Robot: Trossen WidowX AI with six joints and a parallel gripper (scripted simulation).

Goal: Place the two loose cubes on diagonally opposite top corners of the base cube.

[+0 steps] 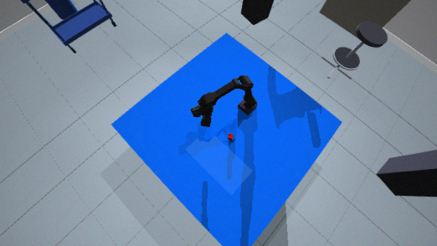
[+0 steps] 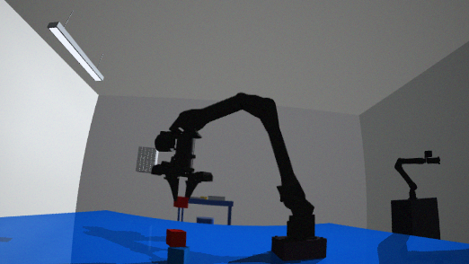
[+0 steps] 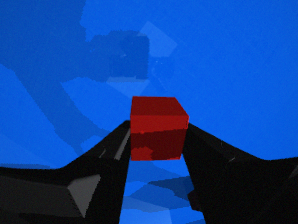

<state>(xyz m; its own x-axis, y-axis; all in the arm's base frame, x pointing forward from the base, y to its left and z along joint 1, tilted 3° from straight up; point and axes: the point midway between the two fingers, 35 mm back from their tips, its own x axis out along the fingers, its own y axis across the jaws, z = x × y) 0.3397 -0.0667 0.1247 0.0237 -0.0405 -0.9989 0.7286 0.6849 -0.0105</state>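
The blue base cube lies 20 cm to the left of my gripper tip, 11 cm below it and 7 cm behind it.
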